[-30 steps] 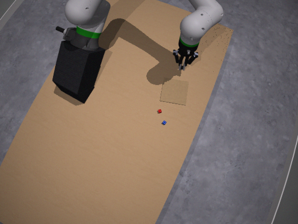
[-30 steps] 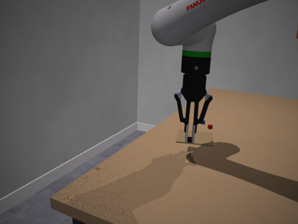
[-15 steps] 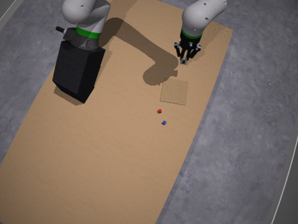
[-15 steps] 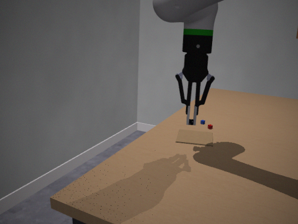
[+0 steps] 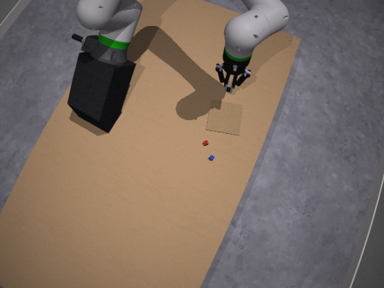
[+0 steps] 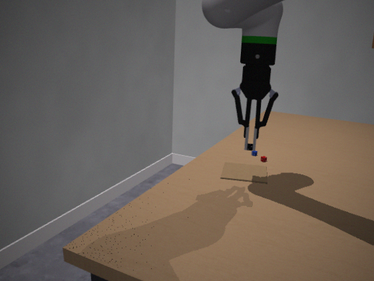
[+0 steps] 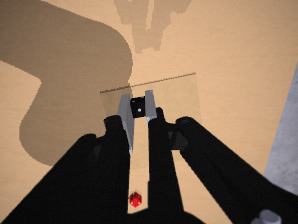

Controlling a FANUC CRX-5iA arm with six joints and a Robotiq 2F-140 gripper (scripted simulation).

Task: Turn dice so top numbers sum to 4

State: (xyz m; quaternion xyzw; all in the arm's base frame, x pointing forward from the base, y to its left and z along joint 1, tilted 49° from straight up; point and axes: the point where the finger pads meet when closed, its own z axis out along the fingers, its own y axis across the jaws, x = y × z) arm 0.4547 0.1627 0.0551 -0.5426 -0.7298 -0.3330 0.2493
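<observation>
Right now my hand is 30 mm short of the tan mat, 70 mm to the left of it and 130 mm above it. Also, from my hand: red die (10 mm ahead, 210 mm to the right, 130 mm below); blue die (60 mm ahead, 260 mm to the right, 130 mm below); black die (30 mm below).
</observation>
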